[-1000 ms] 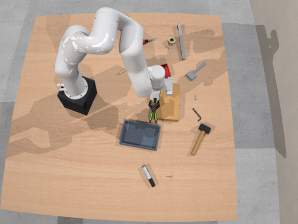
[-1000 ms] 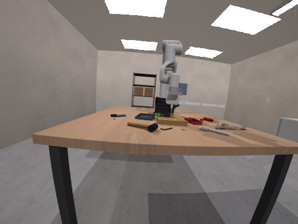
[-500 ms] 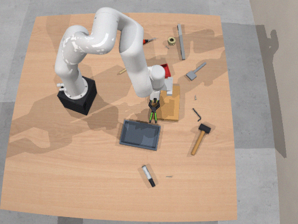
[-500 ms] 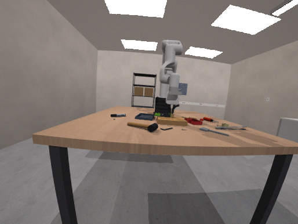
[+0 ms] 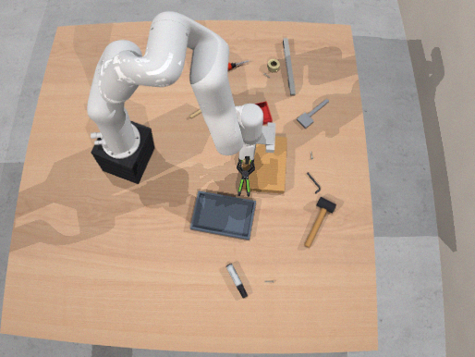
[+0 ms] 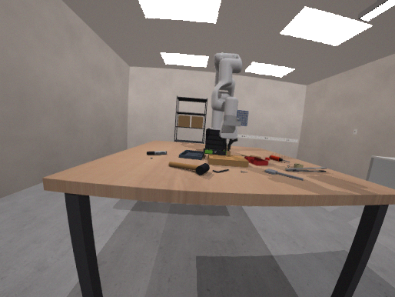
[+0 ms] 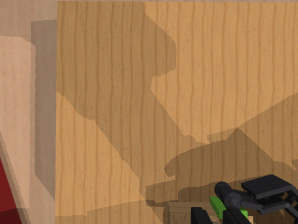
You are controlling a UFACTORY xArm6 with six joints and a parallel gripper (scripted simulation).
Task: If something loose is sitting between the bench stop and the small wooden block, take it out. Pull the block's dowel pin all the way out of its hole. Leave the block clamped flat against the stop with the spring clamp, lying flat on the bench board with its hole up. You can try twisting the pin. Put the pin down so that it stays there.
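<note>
My gripper is now 2 cm above the dowel pin. Round my hand: small wooden block 4 cm below; then red tray 17 cm to the left, 7 cm below, 4 cm ahead; then dark grey tray 18 cm to the right, 11 cm behind, 7 cm below.
</note>
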